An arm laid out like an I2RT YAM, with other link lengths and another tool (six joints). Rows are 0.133 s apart.
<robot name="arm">
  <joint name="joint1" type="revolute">
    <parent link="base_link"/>
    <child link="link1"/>
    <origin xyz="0 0 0.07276" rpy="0 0 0"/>
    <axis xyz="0 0 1"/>
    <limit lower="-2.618" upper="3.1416"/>
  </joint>
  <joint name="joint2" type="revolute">
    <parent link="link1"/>
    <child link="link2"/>
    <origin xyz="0.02 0.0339 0.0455" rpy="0 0 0"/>
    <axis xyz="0 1 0"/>
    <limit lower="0" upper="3.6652"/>
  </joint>
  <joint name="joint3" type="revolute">
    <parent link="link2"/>
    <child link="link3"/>
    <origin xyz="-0.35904 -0.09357 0" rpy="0 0 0"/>
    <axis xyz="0 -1 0"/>
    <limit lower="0" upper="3.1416"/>
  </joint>
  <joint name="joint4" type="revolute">
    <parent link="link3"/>
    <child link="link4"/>
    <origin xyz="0.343 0.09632 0.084" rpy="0 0 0"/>
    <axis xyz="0 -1 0"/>
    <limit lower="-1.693" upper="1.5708"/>
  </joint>
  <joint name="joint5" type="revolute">
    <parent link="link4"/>
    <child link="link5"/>
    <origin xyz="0.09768 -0.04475 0.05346" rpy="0 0 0"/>
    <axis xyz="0 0 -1"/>
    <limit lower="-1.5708" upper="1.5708"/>
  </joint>
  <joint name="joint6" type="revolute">
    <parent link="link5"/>
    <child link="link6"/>
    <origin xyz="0.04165 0 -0.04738" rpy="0 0 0"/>
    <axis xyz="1 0 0"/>
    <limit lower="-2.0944" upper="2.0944"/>
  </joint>
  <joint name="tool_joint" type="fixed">
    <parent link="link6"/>
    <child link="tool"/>
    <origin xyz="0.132 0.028 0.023" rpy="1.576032 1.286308 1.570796"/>
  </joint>
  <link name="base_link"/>
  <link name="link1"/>
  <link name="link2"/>
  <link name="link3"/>
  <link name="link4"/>
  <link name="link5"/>
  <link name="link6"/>
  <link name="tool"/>
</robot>
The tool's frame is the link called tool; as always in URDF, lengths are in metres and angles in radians.
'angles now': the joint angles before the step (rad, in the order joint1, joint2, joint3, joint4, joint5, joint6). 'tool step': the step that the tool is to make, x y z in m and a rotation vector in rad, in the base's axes. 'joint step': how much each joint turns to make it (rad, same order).
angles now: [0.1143 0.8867 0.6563 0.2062 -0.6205 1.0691]
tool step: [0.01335 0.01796 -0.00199 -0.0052 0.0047 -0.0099]
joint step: [0.0682 0.0504 0.0187 0.0247 0.0782 -0.0027]
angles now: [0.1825 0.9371 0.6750 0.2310 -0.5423 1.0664]
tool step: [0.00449 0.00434 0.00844 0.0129 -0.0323 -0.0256]
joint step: [0.0290 0.0153 0.0031 0.0504 0.0545 0.0080]
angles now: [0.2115 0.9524 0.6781 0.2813 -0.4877 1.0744]
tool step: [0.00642 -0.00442 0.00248 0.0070 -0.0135 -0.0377]
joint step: [0.0016 0.0118 0.0000 0.0282 0.0393 0.0038]
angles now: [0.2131 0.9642 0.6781 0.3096 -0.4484 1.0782]
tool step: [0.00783 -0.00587 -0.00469 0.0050 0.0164 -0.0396]
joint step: [-0.0027 0.0114 0.0000 0.0000 0.0370 0.0084]
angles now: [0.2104 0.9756 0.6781 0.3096 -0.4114 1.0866]
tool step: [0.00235 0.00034 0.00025 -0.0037 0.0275 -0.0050]
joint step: [0.0027 0.0019 0.0213 -0.0461 0.0077 0.0024]
